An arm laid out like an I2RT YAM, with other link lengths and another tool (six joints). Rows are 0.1 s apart.
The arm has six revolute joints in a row. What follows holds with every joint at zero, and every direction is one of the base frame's. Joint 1 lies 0.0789 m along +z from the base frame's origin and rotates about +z. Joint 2 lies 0.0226 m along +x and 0.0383 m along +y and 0.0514 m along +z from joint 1 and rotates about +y. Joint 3 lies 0.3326 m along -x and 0.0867 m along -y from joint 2 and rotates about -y. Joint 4 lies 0.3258 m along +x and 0.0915 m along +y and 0.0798 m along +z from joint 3 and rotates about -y. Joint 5 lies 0.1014 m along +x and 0.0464 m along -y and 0.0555 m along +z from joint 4 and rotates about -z. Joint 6 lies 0.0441 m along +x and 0.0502 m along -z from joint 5 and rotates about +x. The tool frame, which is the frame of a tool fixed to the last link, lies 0.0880 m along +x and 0.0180 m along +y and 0.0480 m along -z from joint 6; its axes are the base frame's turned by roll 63.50, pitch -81.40 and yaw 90.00 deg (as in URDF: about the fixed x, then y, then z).
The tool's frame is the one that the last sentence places.
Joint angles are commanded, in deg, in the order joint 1, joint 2, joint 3, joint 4, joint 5, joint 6. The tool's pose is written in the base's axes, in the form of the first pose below.
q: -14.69 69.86 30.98 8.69 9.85 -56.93
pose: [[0.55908, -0.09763, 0.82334, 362.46], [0.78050, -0.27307, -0.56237, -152.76], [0.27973, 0.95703, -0.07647, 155.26], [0, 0, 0, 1]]
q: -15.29 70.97 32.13 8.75 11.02 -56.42
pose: [[0.58347, -0.10885, 0.80481, 365.47], [0.76288, -0.26640, -0.58911, -160.07], [0.27852, 0.95770, -0.07240, 158.23], [0, 0, 0, 1]]
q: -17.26 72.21 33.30 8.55 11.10 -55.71
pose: [[0.61458, -0.12055, 0.77959, 365.40], [0.73505, -0.27124, -0.62140, -173.95], [0.28637, 0.95493, -0.07809, 158.97], [0, 0, 0, 1]]
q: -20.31 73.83 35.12 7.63 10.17 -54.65
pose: [[0.64964, -0.13325, 0.74848, 364.31], [0.69678, -0.28944, -0.65629, -193.39], [0.30409, 0.94788, -0.09518, 159.59], [0, 0, 0, 1]]
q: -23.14 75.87 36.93 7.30 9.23 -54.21
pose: [[0.67714, -0.14265, 0.72190, 364.48], [0.66541, -0.30016, -0.68347, -212.89], [0.31418, 0.94316, -0.10833, 159.12], [0, 0, 0, 1]]
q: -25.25 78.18 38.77 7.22 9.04 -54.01
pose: [[0.70249, -0.14747, 0.69624, 366.16], [0.63818, -0.30248, -0.70798, -230.15], [0.31501, 0.94168, -0.11837, 157.80], [0, 0, 0, 1]]
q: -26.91 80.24 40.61 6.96 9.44 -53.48
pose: [[0.72867, -0.15532, 0.66702, 367.62], [0.60765, -0.30266, -0.73428, -245.41], [0.31593, 0.94036, -0.12616, 157.37], [0, 0, 0, 1]]
